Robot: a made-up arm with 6 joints. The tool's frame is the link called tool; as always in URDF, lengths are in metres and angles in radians.
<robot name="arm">
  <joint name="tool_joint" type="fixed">
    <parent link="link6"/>
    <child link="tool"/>
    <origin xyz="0.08 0.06 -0.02" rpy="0 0 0"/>
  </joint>
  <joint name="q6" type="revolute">
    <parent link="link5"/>
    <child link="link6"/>
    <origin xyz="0.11 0.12 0.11" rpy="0 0 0"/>
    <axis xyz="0 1 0"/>
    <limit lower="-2.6" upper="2.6" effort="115" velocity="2.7"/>
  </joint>
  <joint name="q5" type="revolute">
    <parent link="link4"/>
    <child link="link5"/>
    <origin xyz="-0.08 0.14 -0.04" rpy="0 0 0"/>
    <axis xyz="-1 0 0"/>
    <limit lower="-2.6" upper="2.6" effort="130" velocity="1.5"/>
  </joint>
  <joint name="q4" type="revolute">
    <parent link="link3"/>
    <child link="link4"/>
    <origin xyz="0.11 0.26 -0.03" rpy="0 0 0"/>
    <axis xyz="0 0 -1"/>
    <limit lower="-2.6" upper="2.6" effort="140" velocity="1.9"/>
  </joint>
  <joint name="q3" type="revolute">
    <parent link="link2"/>
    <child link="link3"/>
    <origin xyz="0.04 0.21 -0.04" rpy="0 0 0"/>
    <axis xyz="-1 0 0"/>
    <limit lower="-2.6" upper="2.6" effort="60" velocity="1.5"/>
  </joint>
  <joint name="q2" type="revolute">
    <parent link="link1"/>
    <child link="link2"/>
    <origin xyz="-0.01 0.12 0.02" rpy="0 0 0"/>
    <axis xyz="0 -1 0"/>
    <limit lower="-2.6" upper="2.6" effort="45" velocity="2.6"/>
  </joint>
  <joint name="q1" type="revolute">
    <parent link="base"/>
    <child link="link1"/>
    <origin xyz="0 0 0.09" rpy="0 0 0"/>
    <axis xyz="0 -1 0"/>
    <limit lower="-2.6" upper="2.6" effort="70" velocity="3"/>
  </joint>
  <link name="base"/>
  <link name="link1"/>
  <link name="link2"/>
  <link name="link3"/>
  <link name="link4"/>
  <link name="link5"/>
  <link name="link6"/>
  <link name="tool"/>
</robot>
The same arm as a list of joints. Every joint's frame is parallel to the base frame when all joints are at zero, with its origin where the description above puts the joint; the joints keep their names.
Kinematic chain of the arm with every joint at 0, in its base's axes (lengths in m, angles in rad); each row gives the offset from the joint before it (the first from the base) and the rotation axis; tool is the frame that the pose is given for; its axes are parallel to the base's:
q1: xyz 0.0000 0.0000 0.0900 axis -y
q2: xyz -0.0100 0.1200 0.0200 axis -y
q3: xyz 0.0400 0.2100 -0.0400 axis -x
q4: xyz 0.1100 0.2600 -0.0300 axis -z
q5: xyz -0.0800 0.1400 -0.0400 axis -x
q6: xyz 0.1100 0.1200 0.1100 axis +y
tool: xyz 0.0800 0.0600 -0.0200
Joint limits (rad, base to tool): -2.6000..2.6000 -2.6000..2.6000 -2.6000..2.6000 -2.6000..2.6000 -2.6000..2.6000 -2.6000..2.6000

